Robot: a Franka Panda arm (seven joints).
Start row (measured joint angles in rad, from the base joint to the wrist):
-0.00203, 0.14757, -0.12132, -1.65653, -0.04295, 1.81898, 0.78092
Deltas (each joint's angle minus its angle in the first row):
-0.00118, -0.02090, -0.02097, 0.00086, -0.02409, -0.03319, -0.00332
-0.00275, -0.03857, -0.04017, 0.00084, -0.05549, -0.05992, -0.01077
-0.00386, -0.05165, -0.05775, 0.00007, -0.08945, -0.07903, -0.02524
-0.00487, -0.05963, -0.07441, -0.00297, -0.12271, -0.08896, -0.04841
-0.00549, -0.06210, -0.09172, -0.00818, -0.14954, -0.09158, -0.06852
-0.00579, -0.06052, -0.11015, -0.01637, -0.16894, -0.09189, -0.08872
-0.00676, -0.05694, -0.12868, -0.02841, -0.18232, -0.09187, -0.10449
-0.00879, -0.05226, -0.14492, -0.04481, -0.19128, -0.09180, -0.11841
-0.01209, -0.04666, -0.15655, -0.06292, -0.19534, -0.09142, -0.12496
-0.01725, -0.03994, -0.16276, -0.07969, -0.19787, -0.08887, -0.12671
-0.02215, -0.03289, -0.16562, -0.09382, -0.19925, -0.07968, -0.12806
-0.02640, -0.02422, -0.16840, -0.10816, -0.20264, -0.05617, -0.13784
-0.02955, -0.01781, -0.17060, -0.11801, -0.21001, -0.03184, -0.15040
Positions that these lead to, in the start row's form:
-0.00321, 0.12667, -0.14229, -1.65567, -0.06704, 1.78579, 0.77760
-0.00478, 0.10900, -0.16149, -1.65569, -0.09844, 1.75906, 0.77015
-0.00589, 0.09592, -0.17907, -1.65646, -0.13240, 1.73995, 0.75568
-0.00690, 0.08794, -0.19573, -1.65950, -0.16566, 1.73002, 0.73251
-0.00752, 0.08547, -0.21304, -1.66471, -0.19249, 1.72740, 0.71240
-0.00782, 0.08705, -0.23147, -1.67290, -0.21189, 1.72709, 0.69220
-0.00879, 0.09063, -0.25000, -1.68494, -0.22527, 1.72711, 0.67643
-0.01082, 0.09531, -0.26624, -1.70134, -0.23423, 1.72718, 0.66251
-0.01412, 0.10091, -0.27787, -1.71945, -0.23829, 1.72756, 0.65596
-0.01928, 0.10763, -0.28408, -1.73622, -0.24082, 1.73011, 0.65421
-0.02418, 0.11468, -0.28694, -1.75035, -0.24220, 1.73930, 0.65286
-0.02843, 0.12335, -0.28972, -1.76469, -0.24559, 1.76281, 0.64308
-0.03158, 0.12976, -0.29192, -1.77454, -0.25296, 1.78714, 0.63052

